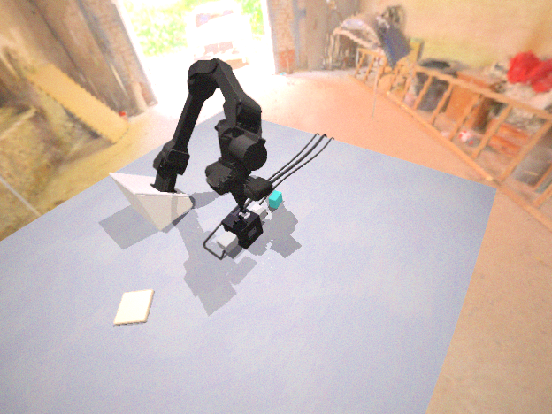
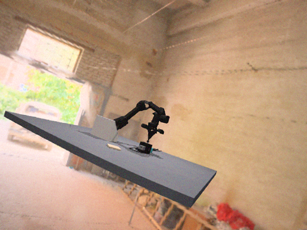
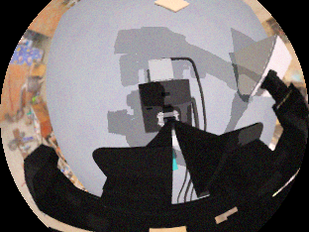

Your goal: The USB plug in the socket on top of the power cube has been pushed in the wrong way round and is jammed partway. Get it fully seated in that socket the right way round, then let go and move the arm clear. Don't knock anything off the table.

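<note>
Now: gripper tip 2 cm above the USB plug. Round my gripper tip: cream flat tile 9 cm behind, 35 cm to the right, 11 cm below; teal block 14 cm to the left, 9 cm below.
</note>
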